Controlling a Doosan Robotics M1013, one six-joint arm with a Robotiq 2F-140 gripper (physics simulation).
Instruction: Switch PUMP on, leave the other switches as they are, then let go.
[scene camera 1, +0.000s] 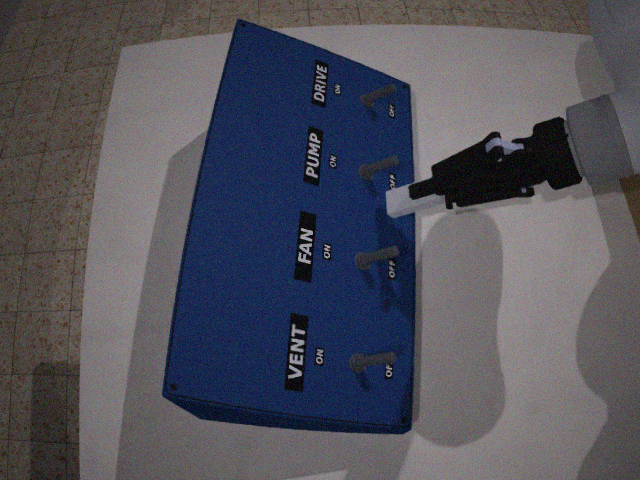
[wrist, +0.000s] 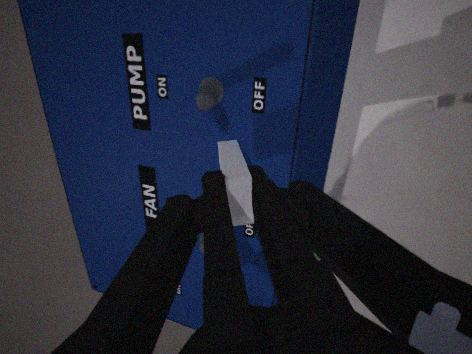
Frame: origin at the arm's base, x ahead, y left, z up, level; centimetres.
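Seen in the pictures: gripper, fingertip midpoint: (scene camera 1: 389, 205) (wrist: 228, 158).
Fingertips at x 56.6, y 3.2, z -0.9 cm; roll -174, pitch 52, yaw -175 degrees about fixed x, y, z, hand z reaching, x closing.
Observation:
Offsets run from my fingertips to a thing's top centre. "*": to the spot under its first point. Level surfaces: height alone.
The blue switch box @[* dx +16.4, dy -3.4, dz +5.9 cm] (scene camera 1: 248, 155) (wrist: 100, 150) carries four grey toggle levers. The PUMP lever @[dx +0.8, dy -4.9, dz +3.1 cm] (scene camera 1: 381, 166) (wrist: 209, 93) leans toward its OFF label in the scene view; in the wrist view it shows nearly end-on. The DRIVE lever @[* dx -0.1, dy -16.3, dz +1.3 cm] (scene camera 1: 379, 95), FAN lever @[* dx +2.0, dy +7.5, dz +1.8 cm] (scene camera 1: 379, 256) and VENT lever @[* dx +3.1, dy +19.2, dz +1.9 cm] (scene camera 1: 374, 360) lean the same way. My gripper (scene camera 1: 400, 201) (wrist: 228, 158) is shut and empty, its pale fingertips together. In the scene view they appear over the box's OFF-side edge, between the PUMP and FAN levers and apart from both. The fingers hide part of the FAN area in the wrist view.
The box stands on a pale table @[dz -9.9 cm] (scene camera 1: 454, 67). The arm reaches in from the right in the scene view. Tiled floor (scene camera 1: 41, 206) lies beyond the table. Shadows fall across the table and the lower right part of the box.

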